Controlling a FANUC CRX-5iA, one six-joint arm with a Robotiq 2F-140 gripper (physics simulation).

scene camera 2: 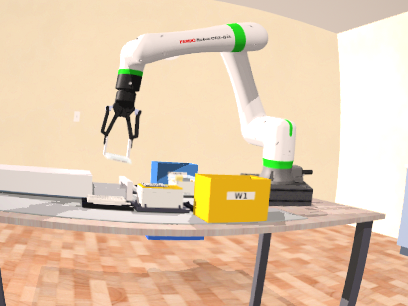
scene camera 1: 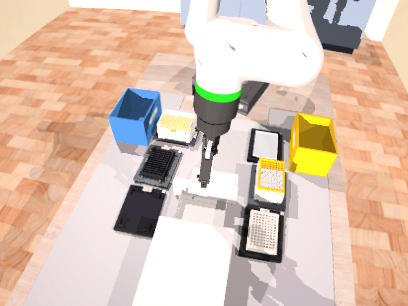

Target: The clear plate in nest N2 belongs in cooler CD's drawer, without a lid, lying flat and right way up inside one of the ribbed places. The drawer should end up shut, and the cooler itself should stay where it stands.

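Pixels of known places: gripper, fingertip midpoint: (scene camera 2: 115,156) (scene camera 1: 205,181); arm's base, origin of the base link: (scene camera 2: 276,180).
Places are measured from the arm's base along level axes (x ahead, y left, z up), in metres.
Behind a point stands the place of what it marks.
Note:
My gripper (scene camera 1: 205,180) @[x 0.634, y 0.024, z 0.065 m] (scene camera 2: 117,155) @[x 0.634, y 0.024, z 0.065 m] is shut on the clear plate (scene camera 1: 223,181) @[x 0.621, y 0.071, z 0.064 m] (scene camera 2: 119,159) @[x 0.627, y 0.109, z 0.060 m], gripping it by opposite edges. The plate looks roughly level and hangs well above the table. In the scene camera 1 view the plate overlaps the drawer's front end. The white cooler (scene camera 1: 185,262) @[x 0.840, y 0.026, z 0.002 m] (scene camera 2: 45,181) @[x 0.897, y 0.136, z -0.028 m] stands at the near middle, with its drawer (scene camera 1: 202,211) @[x 0.651, y 0.022, z -0.068 m] (scene camera 2: 109,190) @[x 0.658, y 0.091, z -0.047 m] pulled out toward the robot base. The ribbed places are not clear. An empty black nest (scene camera 1: 139,210) @[x 0.697, y -0.164, z -0.069 m] lies left of the drawer. Nest and cooler labels cannot be read.
Left are a black rack (scene camera 1: 159,164) @[x 0.520, y -0.161, z -0.057 m], a yellow-topped box (scene camera 1: 177,122) @[x 0.359, y -0.145, z -0.004 m] and a blue bin (scene camera 1: 134,122) @[x 0.433, y -0.275, z 0.032 m] (scene camera 2: 174,170) @[x 0.357, y -0.244, z 0.010 m]. Right are a white plate (scene camera 1: 263,232) @[x 0.683, y 0.210, z -0.056 m], a yellow-topped tip box (scene camera 1: 271,180) @[x 0.531, y 0.208, z -0.005 m] (scene camera 2: 160,195) @[x 0.509, y 0.250, z -0.032 m], a pale flat piece (scene camera 1: 265,145) @[x 0.334, y 0.179, z -0.061 m] and yellow bin W1 (scene camera 1: 312,157) @[x 0.412, y 0.332, z 0.005 m] (scene camera 2: 232,205) @[x 0.344, y 0.404, z -0.034 m].

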